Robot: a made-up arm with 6 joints.
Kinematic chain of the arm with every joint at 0, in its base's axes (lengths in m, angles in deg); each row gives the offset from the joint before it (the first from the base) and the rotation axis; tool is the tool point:
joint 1: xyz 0 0 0.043 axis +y
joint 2: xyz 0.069 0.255 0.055 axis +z
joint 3: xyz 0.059 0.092 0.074 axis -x
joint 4: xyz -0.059 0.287 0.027 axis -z
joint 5: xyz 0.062 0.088 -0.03 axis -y
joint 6: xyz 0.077 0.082 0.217 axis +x
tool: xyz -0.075 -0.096 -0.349
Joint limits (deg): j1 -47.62..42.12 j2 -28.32..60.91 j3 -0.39..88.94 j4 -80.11..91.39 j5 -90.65..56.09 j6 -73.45..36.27
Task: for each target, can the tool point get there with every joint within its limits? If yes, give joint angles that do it. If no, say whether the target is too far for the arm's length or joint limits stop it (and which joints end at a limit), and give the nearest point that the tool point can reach.
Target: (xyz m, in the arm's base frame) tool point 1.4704 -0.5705 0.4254
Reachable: no: too far | nearest point 0.4629 0.1353 0.1033 | short by 1.272 m
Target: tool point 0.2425 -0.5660 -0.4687
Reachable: no: joint limits stop it (at a limit: joint 2, joint 3, joint 4, joint 6) | nearest point 0.1426 0.0106 -0.2578 | short by 0.622 m
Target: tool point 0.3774 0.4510 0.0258
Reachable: yes | joints -9.43 -17.99 18.17 73.16 17.77 20.58
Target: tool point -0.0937 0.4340 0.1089
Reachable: yes | joints 33.91 42.33 27.32 31.89 -44.53 -28.01
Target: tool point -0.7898 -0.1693 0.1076
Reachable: no: joint limits stop it (at a limit: joint 1, joint 2, joint 4, joint 5, joint 6) | nearest point -0.4679 0.1783 0.0344 | short by 0.479 m
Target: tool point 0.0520 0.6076 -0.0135
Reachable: yes | joints -21.44 43.12 69.20 -49.27 -23.96 -59.78
